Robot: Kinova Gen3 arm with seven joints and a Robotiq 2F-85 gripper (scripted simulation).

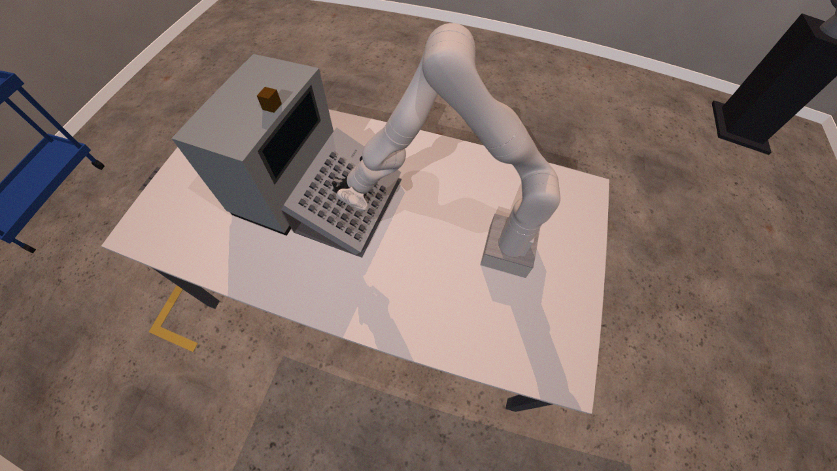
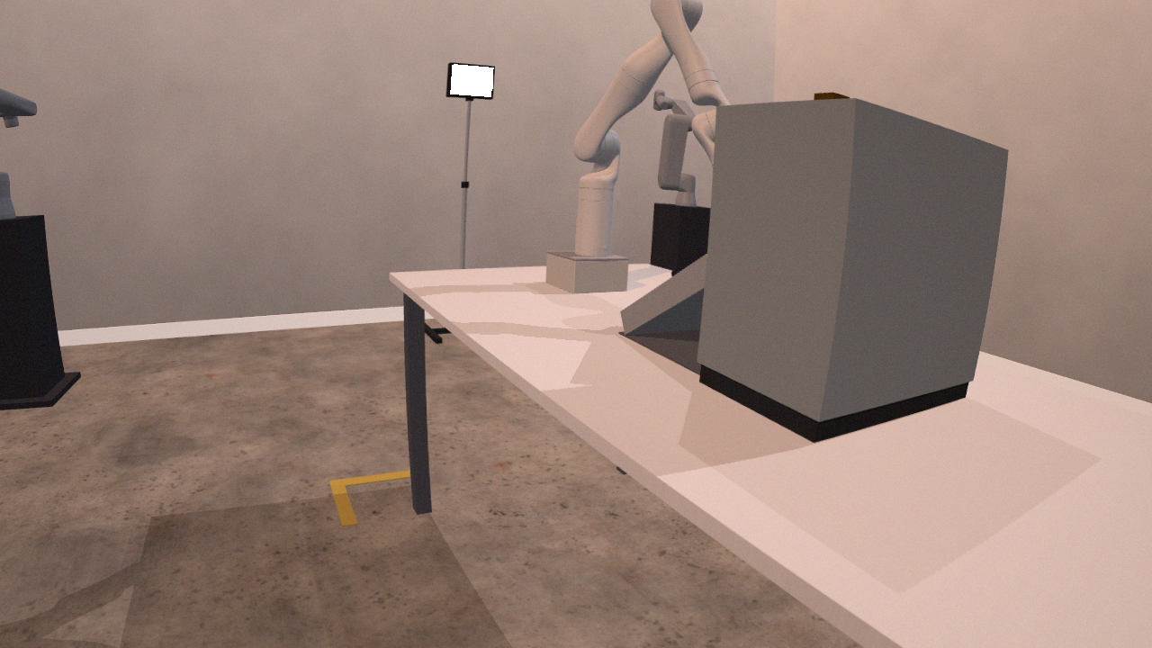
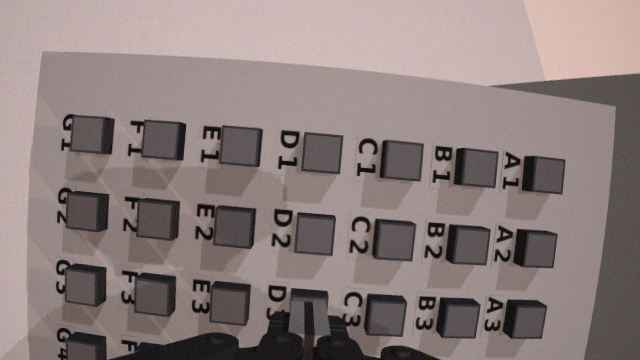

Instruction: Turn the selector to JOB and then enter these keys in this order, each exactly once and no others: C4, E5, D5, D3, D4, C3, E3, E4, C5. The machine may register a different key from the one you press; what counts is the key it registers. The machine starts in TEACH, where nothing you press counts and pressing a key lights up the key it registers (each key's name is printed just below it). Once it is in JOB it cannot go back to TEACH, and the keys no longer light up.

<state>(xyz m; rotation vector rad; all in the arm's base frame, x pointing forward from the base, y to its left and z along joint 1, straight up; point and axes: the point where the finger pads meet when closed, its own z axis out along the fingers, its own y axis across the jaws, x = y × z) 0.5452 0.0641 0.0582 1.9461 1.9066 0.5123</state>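
The key D3 is 30 mm below my hand and 20 mm ahead of it. The rest, counted from my hand: key: 50 mm ahead, 40 mm to the right, 10 mm below; key C3: 50 mm ahead, 10 mm below; key E3: 50 mm below, 10 mm behind.
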